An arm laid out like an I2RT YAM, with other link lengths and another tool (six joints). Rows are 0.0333 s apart.
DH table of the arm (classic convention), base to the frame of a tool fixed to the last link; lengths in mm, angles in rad. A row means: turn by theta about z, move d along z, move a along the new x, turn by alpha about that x. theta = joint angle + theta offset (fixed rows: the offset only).
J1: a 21.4, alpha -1.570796, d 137.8, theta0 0
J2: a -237.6, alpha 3.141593, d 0, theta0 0
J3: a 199.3, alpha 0, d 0, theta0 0.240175
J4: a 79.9, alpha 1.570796, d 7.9, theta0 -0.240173
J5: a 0, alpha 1.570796, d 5.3, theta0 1.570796
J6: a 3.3, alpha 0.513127, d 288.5, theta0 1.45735
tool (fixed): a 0, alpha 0, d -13.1, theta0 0
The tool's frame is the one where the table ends.
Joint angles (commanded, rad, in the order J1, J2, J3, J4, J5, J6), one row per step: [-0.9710 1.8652 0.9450 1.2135 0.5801 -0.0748]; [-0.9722 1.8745 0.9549 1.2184 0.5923 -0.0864]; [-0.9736 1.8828 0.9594 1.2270 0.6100 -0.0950]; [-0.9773 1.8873 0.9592 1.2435 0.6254 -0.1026]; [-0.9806 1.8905 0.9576 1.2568 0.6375 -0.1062]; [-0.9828 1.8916 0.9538 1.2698 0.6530 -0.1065]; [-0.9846 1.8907 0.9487 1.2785 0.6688 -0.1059]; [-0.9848 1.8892 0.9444 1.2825 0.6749 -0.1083]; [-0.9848 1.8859 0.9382 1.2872 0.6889 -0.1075]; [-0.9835 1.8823 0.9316 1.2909 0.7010 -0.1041]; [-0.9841 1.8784 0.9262 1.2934 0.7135 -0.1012]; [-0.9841 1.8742 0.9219 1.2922 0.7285 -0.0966]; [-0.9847 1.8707 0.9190 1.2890 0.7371 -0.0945]
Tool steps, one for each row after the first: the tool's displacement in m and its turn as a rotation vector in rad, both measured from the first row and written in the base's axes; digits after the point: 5 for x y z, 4 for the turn. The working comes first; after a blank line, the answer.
Tool pose at each row, in the base's axes (x y z in m, rotation vector in rad; the steps are taken from these numbers as rounded here): [0.18221 -0.54106 0.32153 1.3910 0.7082 -1.6453]; [0.17916 -0.54290 0.32204 1.3942 0.6997 -1.6620]; [0.17410 -0.54417 0.32145 1.4041 0.6876 -1.6790]; [0.16753 -0.54443 0.32312 1.4130 0.6674 -1.6930]; [0.16208 -0.54447 0.32402 1.4218 0.6510 -1.7021]; [0.15605 -0.54386 0.32474 1.4347 0.6324 -1.7088]; [0.15015 -0.54307 0.32461 1.4487 0.6172 -1.7156]; [0.14793 -0.54237 0.32429 1.4525 0.6134 -1.7206]; [0.14343 -0.54112 0.32382 1.4646 0.6031 -1.7259]; [0.14017 -0.53968 0.32315 1.4758 0.5946 -1.7271]; [0.13583 -0.53855 0.32277 1.4881 0.5846 -1.7303]; [0.13133 -0.53749 0.32183 1.5033 0.5749 -1.7334]; [0.12843 -0.53693 0.32094 1.5123 0.5712 -1.7370]

[-0.00305 -0.00184 0.00051 -0.0025 0.0052 -0.0156]; [-0.00811 -0.00311 -0.00008 -0.0032 0.0066 -0.0360]; [-0.01468 -0.00337 0.00159 -0.0099 0.0033 -0.0563]; [-0.02013 -0.00341 0.00249 -0.0145 -0.0012 -0.0721]; [-0.02616 -0.00280 0.00321 -0.0181 -0.0095 -0.0891]; [-0.03206 -0.00201 0.00308 -0.0188 -0.0168 -0.1057]; [-0.03428 -0.00131 0.00276 -0.0185 -0.0168 -0.1122]; [-0.03878 -0.00006 0.00229 -0.0173 -0.0223 -0.1253]; [-0.04204 0.00138 0.00162 -0.0158 -0.0291 -0.1346]; [-0.04638 0.00251 0.00124 -0.0143 -0.0357 -0.1464]; [-0.05088 0.00357 0.00030 -0.0109 -0.0433 -0.1595]; [-0.05378 0.00413 -0.00059 -0.0075 -0.0459 -0.1678]
